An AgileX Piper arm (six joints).
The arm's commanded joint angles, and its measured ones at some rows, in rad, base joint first. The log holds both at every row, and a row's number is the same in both.
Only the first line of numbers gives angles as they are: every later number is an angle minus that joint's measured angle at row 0.
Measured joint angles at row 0:
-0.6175 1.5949 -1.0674 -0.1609 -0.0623 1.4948
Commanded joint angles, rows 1 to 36:
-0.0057 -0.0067 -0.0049 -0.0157 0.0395 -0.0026
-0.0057 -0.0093 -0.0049 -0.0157 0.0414 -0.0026
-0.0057 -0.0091 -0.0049 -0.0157 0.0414 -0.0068
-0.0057 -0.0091 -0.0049 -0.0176 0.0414 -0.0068
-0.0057 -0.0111 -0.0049 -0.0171 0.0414 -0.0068
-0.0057 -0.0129 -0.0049 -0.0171 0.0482 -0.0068
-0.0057 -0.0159 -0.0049 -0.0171 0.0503 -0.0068
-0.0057 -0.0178 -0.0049 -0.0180 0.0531 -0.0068
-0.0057 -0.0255 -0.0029 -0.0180 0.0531 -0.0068
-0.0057 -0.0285 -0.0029 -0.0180 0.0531 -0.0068
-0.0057 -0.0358 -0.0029 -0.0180 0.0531 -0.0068
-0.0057 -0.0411 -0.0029 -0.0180 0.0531 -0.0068
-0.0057 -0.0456 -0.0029 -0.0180 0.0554 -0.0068
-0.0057 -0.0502 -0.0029 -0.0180 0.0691 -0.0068
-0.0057 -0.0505 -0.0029 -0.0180 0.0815 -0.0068
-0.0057 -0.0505 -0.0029 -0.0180 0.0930 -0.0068
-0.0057 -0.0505 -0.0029 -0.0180 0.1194 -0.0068
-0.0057 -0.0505 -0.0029 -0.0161 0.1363 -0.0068
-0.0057 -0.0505 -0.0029 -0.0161 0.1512 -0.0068
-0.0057 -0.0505 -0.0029 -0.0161 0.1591 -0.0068
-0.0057 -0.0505 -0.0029 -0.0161 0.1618 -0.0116
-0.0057 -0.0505 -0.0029 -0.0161 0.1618 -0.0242
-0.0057 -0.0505 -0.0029 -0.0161 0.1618 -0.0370
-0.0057 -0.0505 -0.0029 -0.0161 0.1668 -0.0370
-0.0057 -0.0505 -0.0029 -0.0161 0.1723 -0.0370
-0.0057 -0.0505 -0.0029 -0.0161 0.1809 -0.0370
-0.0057 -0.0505 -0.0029 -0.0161 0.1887 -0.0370
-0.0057 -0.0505 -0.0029 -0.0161 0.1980 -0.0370
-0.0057 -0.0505 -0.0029 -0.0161 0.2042 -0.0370
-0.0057 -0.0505 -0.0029 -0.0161 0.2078 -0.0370
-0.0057 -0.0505 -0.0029 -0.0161 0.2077 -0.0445
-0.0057 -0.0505 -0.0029 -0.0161 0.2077 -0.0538
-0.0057 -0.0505 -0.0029 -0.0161 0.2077 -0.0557
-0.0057 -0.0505 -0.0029 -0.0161 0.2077 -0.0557
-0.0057 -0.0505 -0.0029 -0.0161 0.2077 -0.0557
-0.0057 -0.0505 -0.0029 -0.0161 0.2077 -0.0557
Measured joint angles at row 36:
0.0000 -0.0432 0.0018 -0.0046 0.2103 -0.0364
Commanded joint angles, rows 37 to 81:
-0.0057 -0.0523 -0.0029 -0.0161 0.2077 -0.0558
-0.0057 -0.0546 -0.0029 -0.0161 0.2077 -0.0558
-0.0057 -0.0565 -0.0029 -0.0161 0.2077 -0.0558
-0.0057 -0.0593 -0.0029 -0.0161 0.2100 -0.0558
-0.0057 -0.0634 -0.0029 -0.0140 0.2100 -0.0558
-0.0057 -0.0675 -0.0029 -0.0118 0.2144 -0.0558
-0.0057 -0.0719 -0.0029 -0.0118 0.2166 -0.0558
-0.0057 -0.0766 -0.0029 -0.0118 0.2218 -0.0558
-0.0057 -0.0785 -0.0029 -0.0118 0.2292 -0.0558
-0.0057 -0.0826 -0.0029 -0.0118 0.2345 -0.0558
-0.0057 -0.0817 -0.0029 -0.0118 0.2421 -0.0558
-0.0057 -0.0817 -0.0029 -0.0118 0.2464 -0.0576
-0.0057 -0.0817 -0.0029 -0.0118 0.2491 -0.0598
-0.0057 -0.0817 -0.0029 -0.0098 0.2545 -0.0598
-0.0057 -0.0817 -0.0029 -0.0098 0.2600 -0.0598
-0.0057 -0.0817 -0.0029 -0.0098 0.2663 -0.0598
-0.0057 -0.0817 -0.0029 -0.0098 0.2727 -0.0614
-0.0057 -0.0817 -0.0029 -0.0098 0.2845 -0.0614
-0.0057 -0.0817 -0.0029 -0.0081 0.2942 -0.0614
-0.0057 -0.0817 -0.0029 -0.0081 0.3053 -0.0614
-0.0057 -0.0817 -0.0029 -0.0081 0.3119 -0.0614
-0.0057 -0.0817 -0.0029 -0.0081 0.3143 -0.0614
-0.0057 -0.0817 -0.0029 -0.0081 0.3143 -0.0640
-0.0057 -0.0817 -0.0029 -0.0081 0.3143 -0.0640
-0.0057 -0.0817 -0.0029 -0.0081 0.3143 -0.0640
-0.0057 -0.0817 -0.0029 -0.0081 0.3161 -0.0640
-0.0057 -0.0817 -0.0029 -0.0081 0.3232 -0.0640
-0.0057 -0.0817 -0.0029 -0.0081 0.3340 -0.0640
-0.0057 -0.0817 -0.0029 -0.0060 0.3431 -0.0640
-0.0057 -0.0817 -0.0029 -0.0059 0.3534 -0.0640
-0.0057 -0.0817 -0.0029 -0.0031 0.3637 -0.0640
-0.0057 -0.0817 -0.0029 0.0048 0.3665 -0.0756
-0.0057 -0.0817 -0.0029 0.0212 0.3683 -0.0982
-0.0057 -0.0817 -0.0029 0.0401 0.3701 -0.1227
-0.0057 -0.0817 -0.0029 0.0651 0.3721 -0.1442
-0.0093 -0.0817 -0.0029 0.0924 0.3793 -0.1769
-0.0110 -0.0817 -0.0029 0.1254 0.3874 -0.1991
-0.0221 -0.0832 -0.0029 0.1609 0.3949 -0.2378
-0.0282 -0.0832 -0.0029 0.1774 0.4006 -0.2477
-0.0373 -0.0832 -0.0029 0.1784 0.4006 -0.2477
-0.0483 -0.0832 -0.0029 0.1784 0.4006 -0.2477
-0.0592 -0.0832 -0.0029 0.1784 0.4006 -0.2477
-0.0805 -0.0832 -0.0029 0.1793 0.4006 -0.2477
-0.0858 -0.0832 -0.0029 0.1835 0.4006 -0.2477
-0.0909 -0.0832 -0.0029 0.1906 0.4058 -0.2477
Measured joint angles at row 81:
-0.0612 -0.0742 0.0018 0.1775 0.4001 -0.2315
